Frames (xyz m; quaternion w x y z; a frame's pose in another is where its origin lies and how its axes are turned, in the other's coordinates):
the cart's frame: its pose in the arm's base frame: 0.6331 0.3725 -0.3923 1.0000 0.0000 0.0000 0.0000
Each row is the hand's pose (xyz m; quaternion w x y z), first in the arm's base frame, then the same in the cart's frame.
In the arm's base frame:
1: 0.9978 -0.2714 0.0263 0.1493 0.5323 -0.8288 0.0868
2: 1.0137 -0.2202 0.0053 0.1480 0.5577 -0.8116 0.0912
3: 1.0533 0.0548 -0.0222 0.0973 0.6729 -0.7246 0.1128
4: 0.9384 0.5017 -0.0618 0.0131 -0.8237 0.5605 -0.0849
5: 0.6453 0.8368 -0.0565 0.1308 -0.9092 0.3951 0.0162
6: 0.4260 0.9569 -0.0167 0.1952 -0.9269 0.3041 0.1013
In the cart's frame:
1: 0.3647 -0.6439 0.4186 0.1493 0.5323 -0.8288 0.0868
2: 0.3806 -0.5927 0.3976 0.1480 0.5577 -0.8116 0.0912
3: 0.4202 -0.3177 0.3701 0.0973 0.6729 -0.7246 0.1128
4: 0.3053 0.1292 0.3305 0.0131 -0.8237 0.5605 -0.0849
5: 0.0122 0.4643 0.3358 0.1308 -0.9091 0.3951 0.0162
6: -0.2071 0.5844 0.3756 0.1952 -0.9269 0.3041 0.1013

